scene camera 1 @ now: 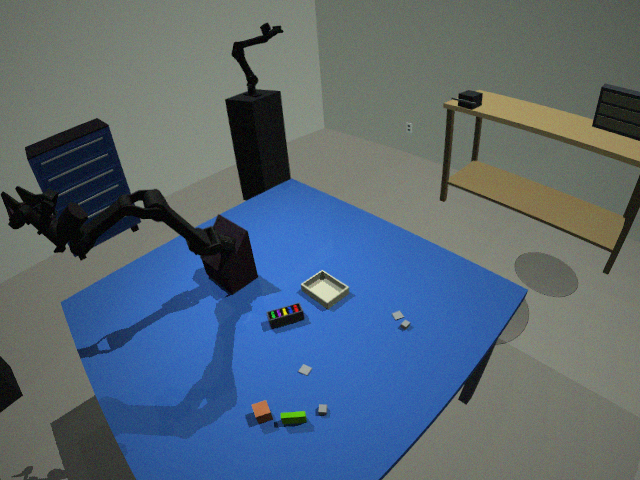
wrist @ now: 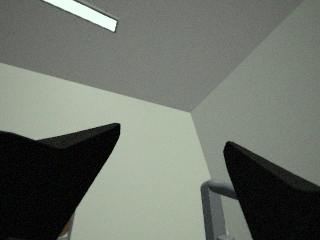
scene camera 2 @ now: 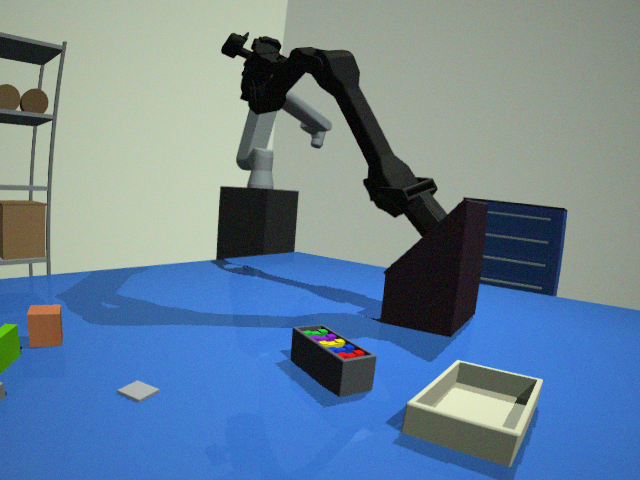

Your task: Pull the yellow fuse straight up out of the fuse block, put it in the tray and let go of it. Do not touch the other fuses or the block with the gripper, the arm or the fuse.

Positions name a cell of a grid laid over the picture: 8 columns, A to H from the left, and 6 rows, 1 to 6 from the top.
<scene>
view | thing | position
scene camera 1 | cream tray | E4
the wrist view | my gripper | E4
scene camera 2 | my gripper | D1
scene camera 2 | cream tray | G6
</scene>
